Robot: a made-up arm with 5 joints.
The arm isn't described. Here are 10 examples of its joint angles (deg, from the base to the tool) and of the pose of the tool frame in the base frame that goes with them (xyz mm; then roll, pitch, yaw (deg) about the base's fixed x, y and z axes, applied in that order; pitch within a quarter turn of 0, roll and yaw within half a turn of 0).
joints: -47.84 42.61 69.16 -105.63 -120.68
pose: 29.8 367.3 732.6 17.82 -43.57 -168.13
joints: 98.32 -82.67 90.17 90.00 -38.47
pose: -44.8 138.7 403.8 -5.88 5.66 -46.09
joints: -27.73 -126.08 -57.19 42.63 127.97
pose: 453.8 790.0 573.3 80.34 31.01 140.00
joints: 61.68 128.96 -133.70 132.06 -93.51
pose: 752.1 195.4 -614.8 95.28 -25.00 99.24
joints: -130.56 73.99 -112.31 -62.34 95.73
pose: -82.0 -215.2 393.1 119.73 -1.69 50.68
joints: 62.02 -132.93 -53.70 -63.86 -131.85
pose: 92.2 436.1 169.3 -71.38 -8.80 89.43
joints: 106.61 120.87 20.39 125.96 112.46
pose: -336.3 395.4 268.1 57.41 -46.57 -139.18
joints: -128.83 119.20 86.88 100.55 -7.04
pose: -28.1 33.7 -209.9 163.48 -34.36 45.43
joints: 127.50 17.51 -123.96 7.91 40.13
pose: 100.0 -113.8 -810.9 154.31 -41.04 18.39
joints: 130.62 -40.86 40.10 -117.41 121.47
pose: -319.6 78.2 21.9 79.95 -62.03 -93.41
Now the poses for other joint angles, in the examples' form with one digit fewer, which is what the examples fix.
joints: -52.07 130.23 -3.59 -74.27 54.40
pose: 36 -186 410 -51.8 -61.5 115.3
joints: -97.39 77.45 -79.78 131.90 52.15
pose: 62 152 1092 25.0 -32.8 -146.6
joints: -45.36 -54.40 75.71 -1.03 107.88
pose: -39 613 572 -64.0 -16.9 18.0
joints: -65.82 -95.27 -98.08 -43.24 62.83
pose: -155 486 512 161.4 50.2 -91.1
